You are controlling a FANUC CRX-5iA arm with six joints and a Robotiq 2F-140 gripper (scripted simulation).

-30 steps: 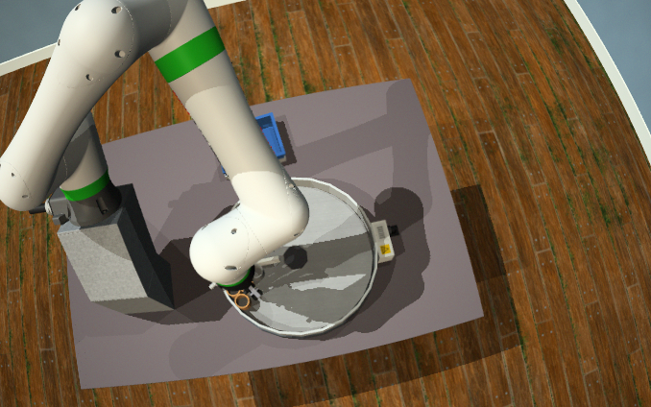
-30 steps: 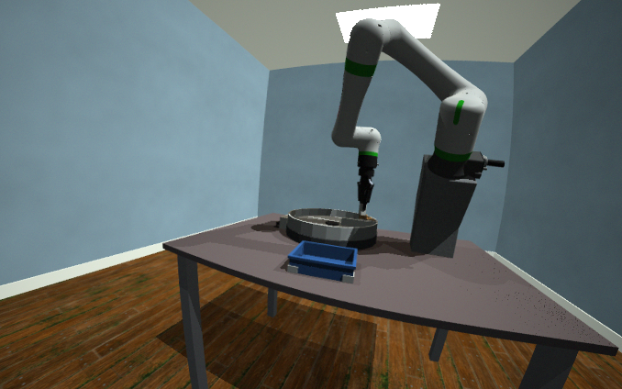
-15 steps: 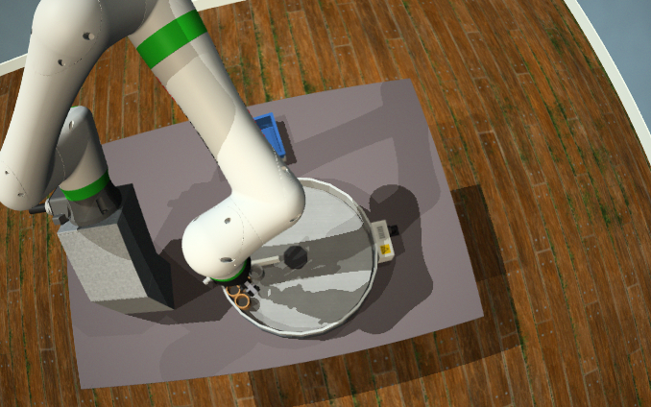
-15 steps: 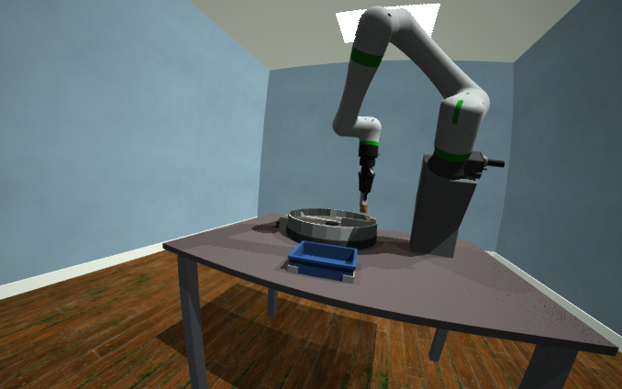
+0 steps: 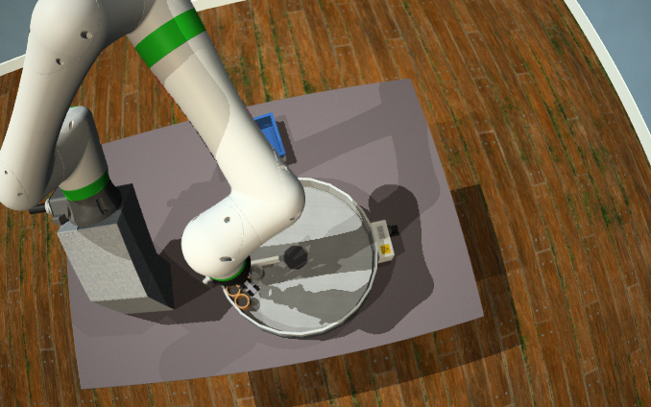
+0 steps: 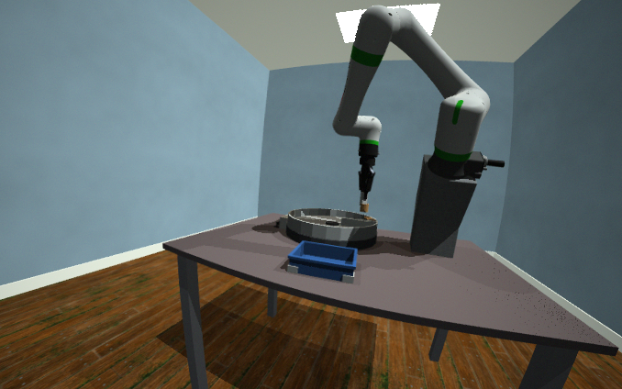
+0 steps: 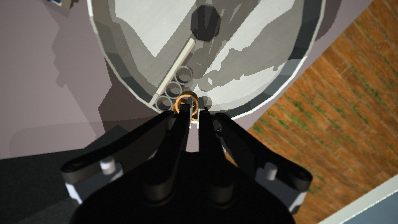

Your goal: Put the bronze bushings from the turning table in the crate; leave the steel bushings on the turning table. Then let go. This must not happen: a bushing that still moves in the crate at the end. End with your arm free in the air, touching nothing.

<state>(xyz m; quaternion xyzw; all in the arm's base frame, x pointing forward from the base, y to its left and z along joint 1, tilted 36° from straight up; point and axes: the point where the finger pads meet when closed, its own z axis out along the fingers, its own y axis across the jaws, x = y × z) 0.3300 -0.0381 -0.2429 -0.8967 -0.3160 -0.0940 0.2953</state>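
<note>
My gripper is now 20 mm short of the blue crate, 440 mm to the right of it and 160 mm above it. The rest, counted from my hand: round turning table 120 mm ahead, 80 mm to the left, 130 mm below.
</note>
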